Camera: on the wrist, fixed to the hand. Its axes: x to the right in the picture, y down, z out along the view.
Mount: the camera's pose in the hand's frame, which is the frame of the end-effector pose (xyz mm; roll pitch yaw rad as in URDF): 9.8 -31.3 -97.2 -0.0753 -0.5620 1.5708
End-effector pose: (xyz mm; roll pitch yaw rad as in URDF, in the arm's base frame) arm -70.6 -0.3 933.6 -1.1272 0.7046 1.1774
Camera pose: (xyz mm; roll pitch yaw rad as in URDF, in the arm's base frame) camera 22.4 -40.3 917.0 0.7135 0.4203 3.1380
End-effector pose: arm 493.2 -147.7 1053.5 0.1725 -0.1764 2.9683
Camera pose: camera 468.7 -129.0 955.7 -0.3110 -0.7206 -1.5869
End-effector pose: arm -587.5 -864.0 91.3 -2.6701 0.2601 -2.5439
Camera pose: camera -625.9 -870.5 186.2 2.5868 0.9795 1.7610
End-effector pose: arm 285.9 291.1 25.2 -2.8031 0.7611 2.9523
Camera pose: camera 210.3 308.4 92.4 2.0734 0.6034 0.6655
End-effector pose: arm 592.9 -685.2 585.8 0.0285 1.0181 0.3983
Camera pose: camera 531.8 -741.9 526.0 1.0220 -0.2966 1.4507
